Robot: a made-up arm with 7 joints.
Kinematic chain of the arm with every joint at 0, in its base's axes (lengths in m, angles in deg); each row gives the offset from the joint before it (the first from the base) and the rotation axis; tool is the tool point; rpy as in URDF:
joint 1: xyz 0 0 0.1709 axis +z
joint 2: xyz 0 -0.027 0.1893 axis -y
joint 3: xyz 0 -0.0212 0.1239 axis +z
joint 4: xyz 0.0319 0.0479 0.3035 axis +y
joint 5: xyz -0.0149 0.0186 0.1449 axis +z
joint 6: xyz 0 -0.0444 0.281 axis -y
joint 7: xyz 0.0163 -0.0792 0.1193 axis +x
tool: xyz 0 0 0 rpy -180 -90 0
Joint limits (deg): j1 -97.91..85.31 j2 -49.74..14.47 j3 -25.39..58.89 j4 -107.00..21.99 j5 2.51..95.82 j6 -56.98..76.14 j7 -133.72..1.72
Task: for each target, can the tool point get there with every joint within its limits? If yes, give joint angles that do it. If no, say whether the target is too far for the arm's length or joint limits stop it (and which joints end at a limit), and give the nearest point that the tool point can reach.
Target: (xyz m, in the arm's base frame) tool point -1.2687 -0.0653 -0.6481
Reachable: no: too far | nearest point -0.5152 -0.0265 0.4532 | short by 1.335 m
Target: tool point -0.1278 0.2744 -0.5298
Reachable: no: joint limits stop it (at a limit: joint 2, joint 4, joint 5) | nearest point -0.1790 0.3843 0.4312 | short by 0.969 m
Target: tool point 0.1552 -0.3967 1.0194
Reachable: yes | joints 56.45 -13.40 31.13 -74.77 22.31 16.84 -65.00
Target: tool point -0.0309 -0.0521 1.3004
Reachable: yes | joints -62.53 0.83 12.47 -12.23 21.59 -45.37 -96.78
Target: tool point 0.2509 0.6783 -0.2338
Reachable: no: joint limits stop it (at a limit: joint 1, joint 2, joint 4, joint 5) | nearest point 0.1211 0.4546 0.4406 | short by 0.722 m
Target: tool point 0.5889 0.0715 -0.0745
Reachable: no: joint limits stop it (at a limit: joint 1, joint 2, joint 3, joint 4, joint 5) | nearest point 0.3932 -0.2177 0.4923 | short by 0.666 m
